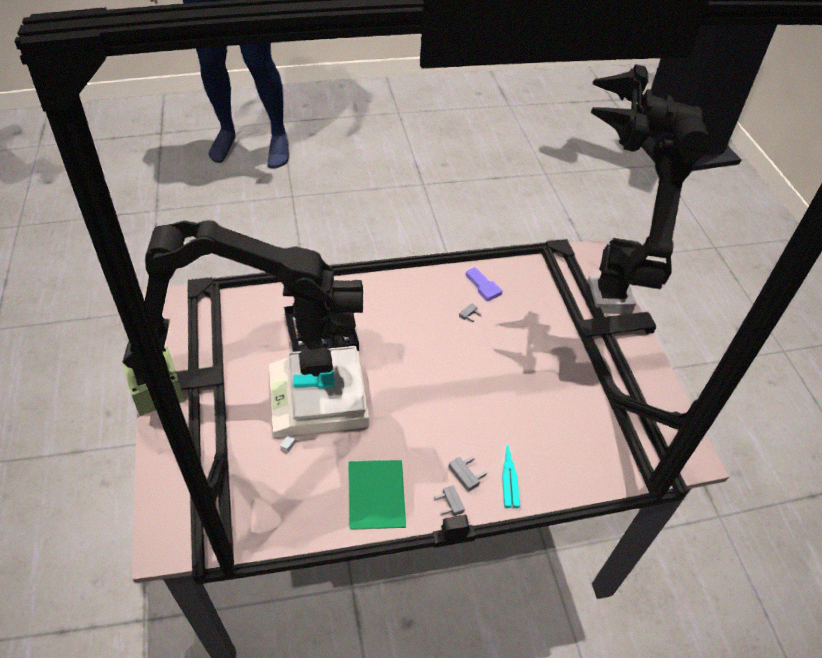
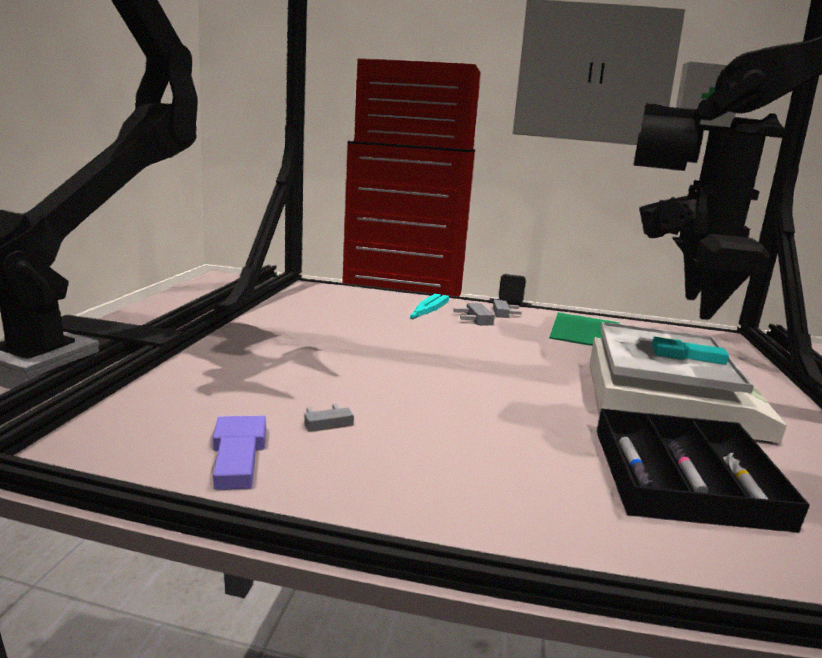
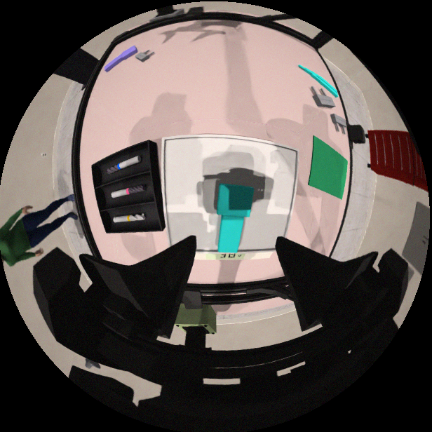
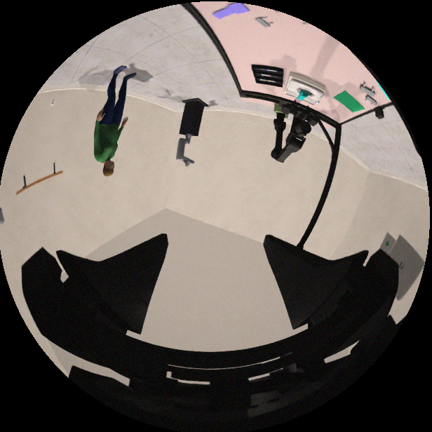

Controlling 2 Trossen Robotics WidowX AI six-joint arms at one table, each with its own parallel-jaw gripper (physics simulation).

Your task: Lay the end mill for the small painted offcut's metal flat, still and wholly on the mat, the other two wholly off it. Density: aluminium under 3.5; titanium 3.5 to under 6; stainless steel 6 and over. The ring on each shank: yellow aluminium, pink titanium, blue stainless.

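Frame: origin at the left arm's base, x right, y ahead, z up, level; millimetres.
Seen in the pictures: left gripper, fingertip midpoint: (image 2: 697, 308); right gripper, fingertip midpoint: (image 1: 592, 95); right arm's base at its link origin: (image 1: 612, 289) (image 2: 34, 344).
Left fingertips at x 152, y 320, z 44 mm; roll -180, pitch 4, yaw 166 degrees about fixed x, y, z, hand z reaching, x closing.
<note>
A point is followed by its place in that frame.
A black three-slot tray (image 2: 712, 515) @(x -93, y 409, z -69 mm) (image 3: 157, 190) holds three end mills, one per slot: blue-ringed (image 2: 634, 461) @(x -15, y 448, z -64 mm) (image 3: 125, 164), pink-ringed (image 2: 687, 466) @(x -23, y 397, z -64 mm) (image 3: 128, 191), yellow-ringed (image 2: 745, 474) @(x -37, y 345, z -63 mm) (image 3: 129, 218). The green mat (image 1: 377, 494) @(x 422, y 347, z -74 mm) (image 2: 582, 329) @(x 416, y 355, z -75 mm) (image 3: 327, 167) lies bare near the table edge. A teal stepped block (image 1: 311, 380) @(x 157, y 309, z -3 mm) (image 2: 688, 350) @(x 143, y 324, z -6 mm) (image 3: 231, 232) lies on the scale (image 1: 322, 425) @(x 243, y 299, z -48 mm) (image 2: 685, 404) @(x 72, y 356, z -44 mm) (image 3: 190, 150); the display digits are not clearly legible. My left gripper (image 1: 316, 362) @(x 152, y 320, z 44 mm) (image 2: 700, 305) @(x 152, y 320, z 44 mm) (image 3: 237, 241) is open and empty above the block. My right gripper (image 1: 595, 96) @(x 123, y 902, z 528 mm) (image 4: 216, 240) is open and empty, raised far from the tray.
A purple stepped block (image 1: 484, 283) @(x -2, y 821, z -63 mm) (image 2: 236, 452) @(x -28, y 817, z -62 mm) lies near a grey pronged piece (image 1: 469, 312) @(x 68, y 741, z -65 mm) (image 2: 329, 418) @(x 50, y 742, z -65 mm). Two more grey pronged pieces (image 1: 466, 473) @(x 458, y 527, z -59 mm) (image 1: 453, 500) @(x 500, y 476, z -62 mm) and a cyan pointed tool (image 1: 510, 478) @(x 502, y 609, z -68 mm) lie right of the mat. A small pale block (image 1: 287, 443) @(x 249, y 220, z -60 mm) lies beside the scale.
</note>
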